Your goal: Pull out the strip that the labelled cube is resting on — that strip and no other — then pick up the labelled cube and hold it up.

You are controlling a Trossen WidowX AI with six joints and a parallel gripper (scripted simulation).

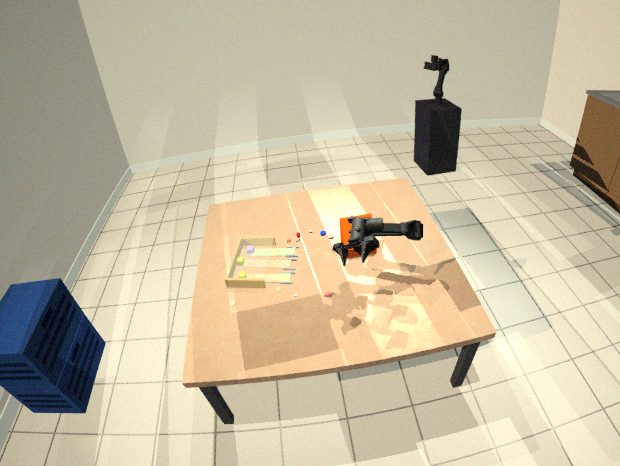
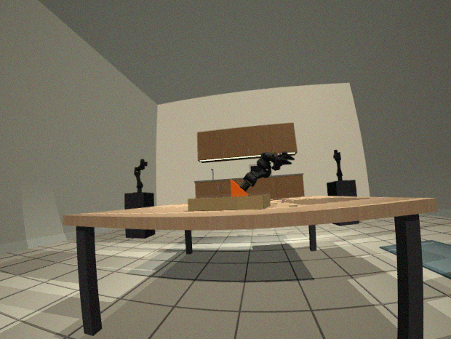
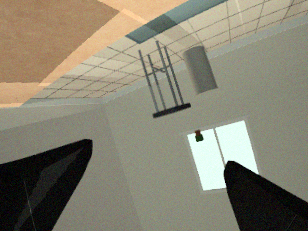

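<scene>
My gripper tip is 200 mm short of the tan cube, 540 mm to the left of it and 250 mm above it. From my gripper tip the other things lie so: pink bit 90 mm ahead, 110 mm to the right, 250 mm below; purple zigzag strip 340 mm ahead, 390 mm to the right, 250 mm below.
</scene>
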